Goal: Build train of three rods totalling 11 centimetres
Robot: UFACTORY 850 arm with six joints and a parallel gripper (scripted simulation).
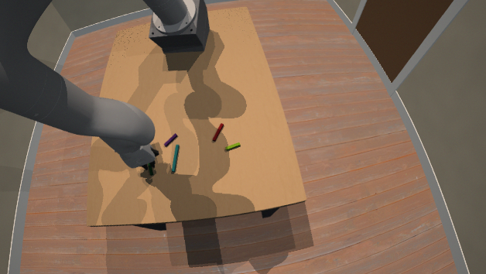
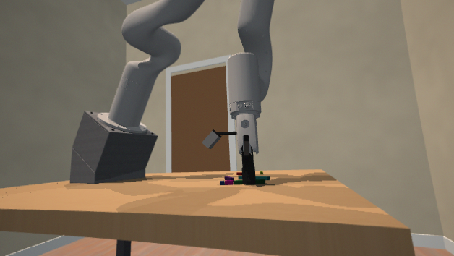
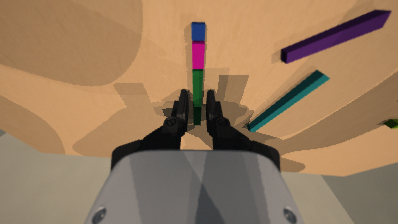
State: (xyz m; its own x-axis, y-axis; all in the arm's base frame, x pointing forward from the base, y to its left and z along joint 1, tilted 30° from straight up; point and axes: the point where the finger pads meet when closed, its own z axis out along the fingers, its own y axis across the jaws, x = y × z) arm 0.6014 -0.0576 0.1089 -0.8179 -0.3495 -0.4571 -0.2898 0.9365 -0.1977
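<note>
The green rod lies 2 cm below my hand. From my hand the other things lie so: turquoise rod 10 cm to the left, 3 cm behind, 2 cm below; small blue rod 7 cm behind, 2 cm to the right, 2 cm below; magenta rod 5 cm behind, 2 cm to the right, 2 cm below.
</note>
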